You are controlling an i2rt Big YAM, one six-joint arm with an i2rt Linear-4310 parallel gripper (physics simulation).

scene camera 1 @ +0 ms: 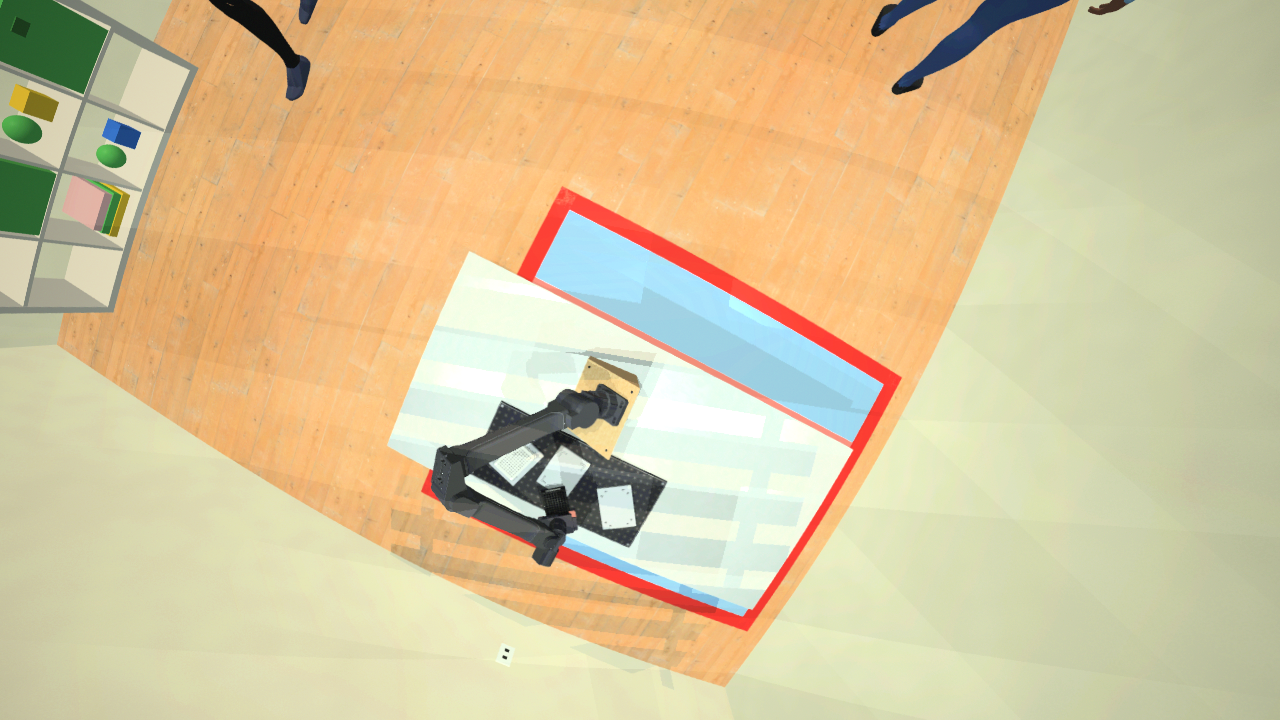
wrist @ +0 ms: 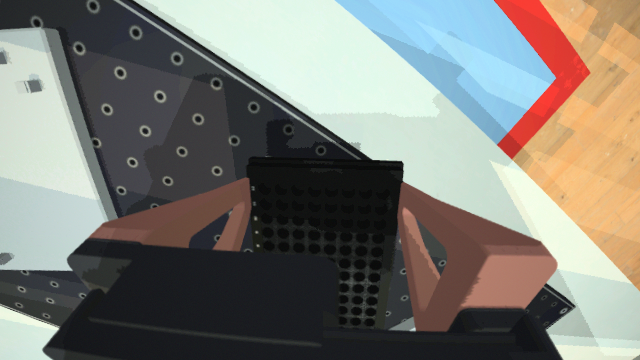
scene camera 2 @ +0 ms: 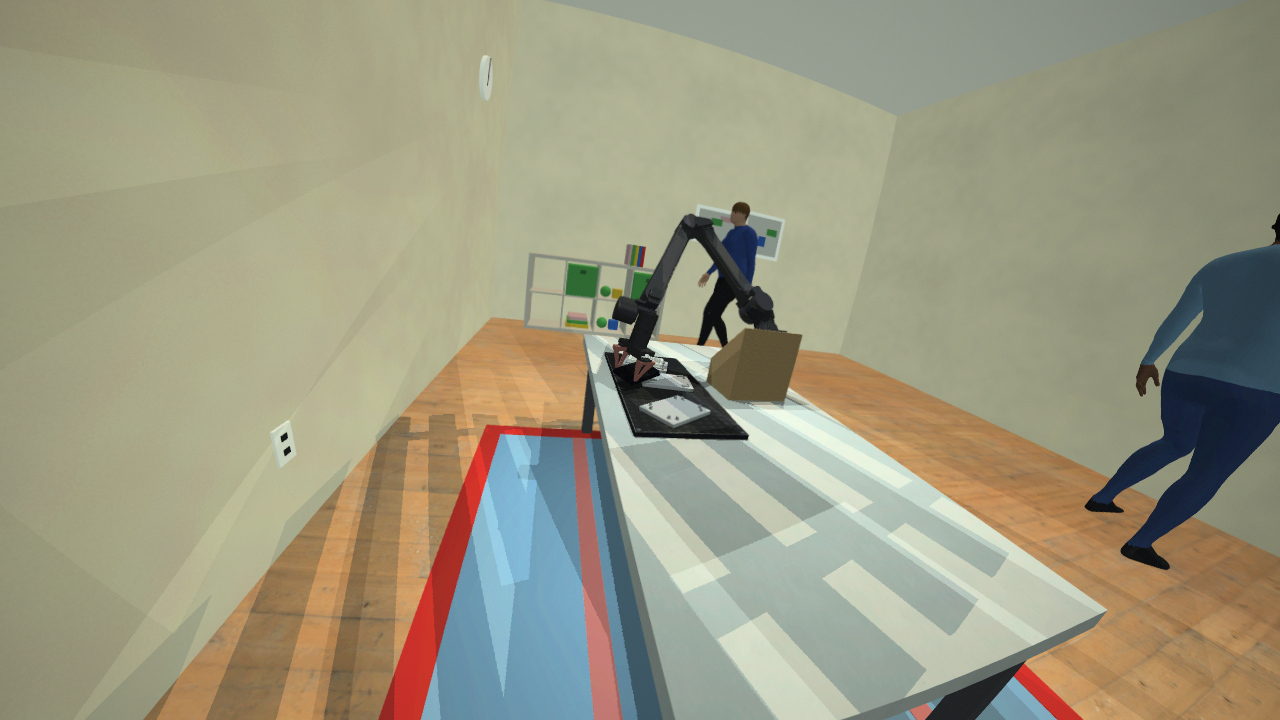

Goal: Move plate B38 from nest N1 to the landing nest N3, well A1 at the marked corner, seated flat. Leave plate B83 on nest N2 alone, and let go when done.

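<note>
A black multi-well plate [scene camera 1: 555,499] [wrist: 320,220] is held by its two sides above the board; no label is readable, so B38 cannot be confirmed by sight. My gripper [scene camera 2: 627,372] [wrist: 323,189] is shut on it. A white plate [scene camera 1: 514,462] [scene camera 2: 659,364] sits on the nest at the board's far left in scene camera 1. The middle nest [scene camera 1: 565,465] [scene camera 2: 671,382] holds no plate. The other nest [scene camera 1: 616,507] [scene camera 2: 674,410] [wrist: 45,145] is a bare light slab with small posts, left of the held plate in the wrist view. Nest labels and the A1 mark are unreadable.
The nests stand on a black perforated board [scene camera 1: 646,501] [scene camera 2: 716,428] [wrist: 170,135] on a pale table [scene camera 1: 716,447] [scene camera 2: 760,510]. The arm's wooden base block [scene camera 1: 590,437] [scene camera 2: 760,367] stands beside the board. Two people are in the room, away from the table.
</note>
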